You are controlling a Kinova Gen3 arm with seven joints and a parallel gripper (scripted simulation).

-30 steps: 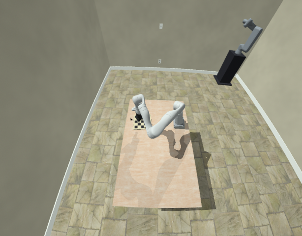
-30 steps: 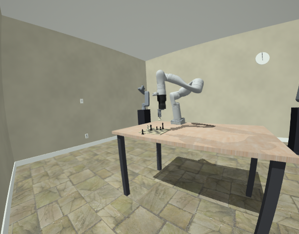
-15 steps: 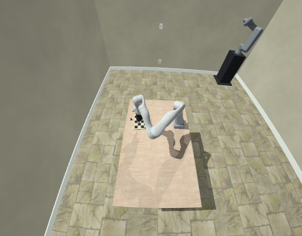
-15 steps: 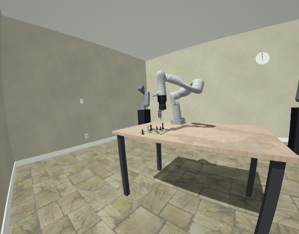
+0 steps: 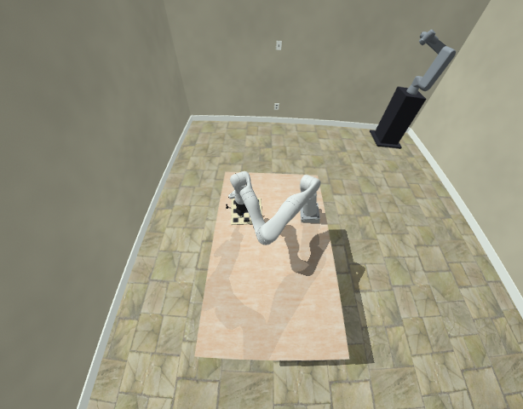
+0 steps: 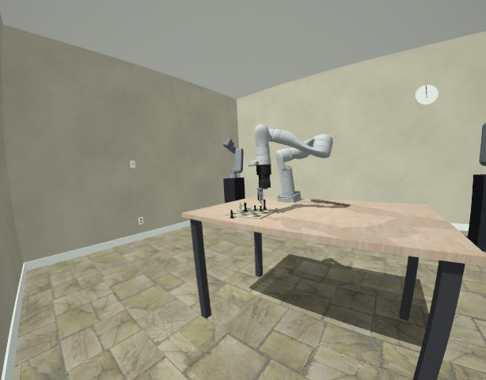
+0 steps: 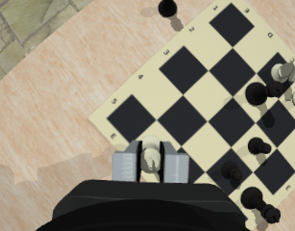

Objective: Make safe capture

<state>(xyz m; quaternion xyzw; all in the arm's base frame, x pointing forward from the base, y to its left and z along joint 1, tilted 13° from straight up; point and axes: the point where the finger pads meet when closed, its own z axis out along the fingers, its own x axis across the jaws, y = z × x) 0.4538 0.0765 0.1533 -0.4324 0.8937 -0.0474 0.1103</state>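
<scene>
The chessboard lies 100 mm below my hand, 80 mm to the right of it and 30 mm behind it. The rest, counted from my hand: white chess piece: 10 mm below; white piece: 160 mm to the right, 80 mm below, 20 mm behind.
</scene>
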